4 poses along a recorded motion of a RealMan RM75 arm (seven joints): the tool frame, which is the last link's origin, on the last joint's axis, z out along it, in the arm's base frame.
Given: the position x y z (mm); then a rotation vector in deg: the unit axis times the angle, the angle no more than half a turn.
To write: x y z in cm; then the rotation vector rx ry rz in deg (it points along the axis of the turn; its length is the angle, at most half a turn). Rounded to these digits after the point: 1 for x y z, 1 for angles.
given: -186, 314, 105, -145.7, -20.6, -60.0
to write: -18.6, 31.4, 10.5, -145.7, -20.6, -60.0
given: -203, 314, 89, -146.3, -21.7, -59.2
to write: -20.3, 31.4, 8.9, -146.3, -21.7, -59.2
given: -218, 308, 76, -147.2, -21.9, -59.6
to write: -21.8, 30.8, 7.6, -147.2, -21.9, -59.6
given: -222, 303, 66, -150.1, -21.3, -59.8
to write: -22.2, 30.3, 6.6, -150.1, -21.3, -59.8
